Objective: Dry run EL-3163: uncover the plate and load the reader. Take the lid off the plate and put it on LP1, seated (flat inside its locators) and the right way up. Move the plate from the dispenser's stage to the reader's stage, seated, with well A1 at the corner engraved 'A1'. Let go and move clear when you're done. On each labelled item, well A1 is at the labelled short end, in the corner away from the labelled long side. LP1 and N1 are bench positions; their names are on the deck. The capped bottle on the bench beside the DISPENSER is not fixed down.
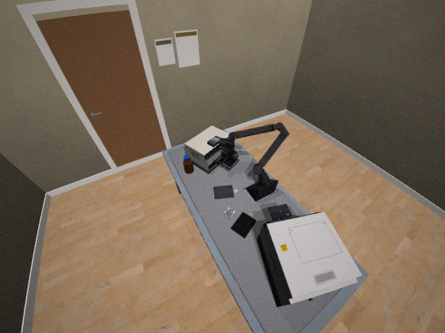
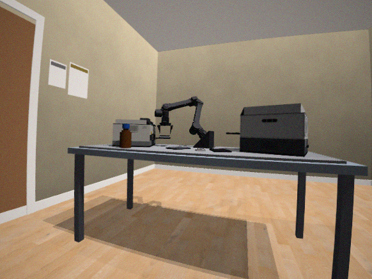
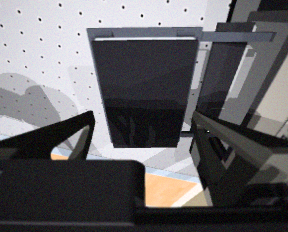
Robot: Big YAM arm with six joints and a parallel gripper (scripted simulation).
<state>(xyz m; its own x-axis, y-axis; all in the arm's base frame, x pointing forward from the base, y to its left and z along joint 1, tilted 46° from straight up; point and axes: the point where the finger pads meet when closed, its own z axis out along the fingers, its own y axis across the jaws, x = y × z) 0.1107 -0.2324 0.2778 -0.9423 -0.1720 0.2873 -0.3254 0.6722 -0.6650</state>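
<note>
The dark see-through lid lies 3 cm below my hand. From my hand the other things lie so: brown capped bottle: 35 cm ahead, 18 cm to the right, 1 cm below; then well plate: 3 cm below; then grey-blue LP1 pad: 20 cm ahead, 20 cm to the left, 12 cm below.
</note>
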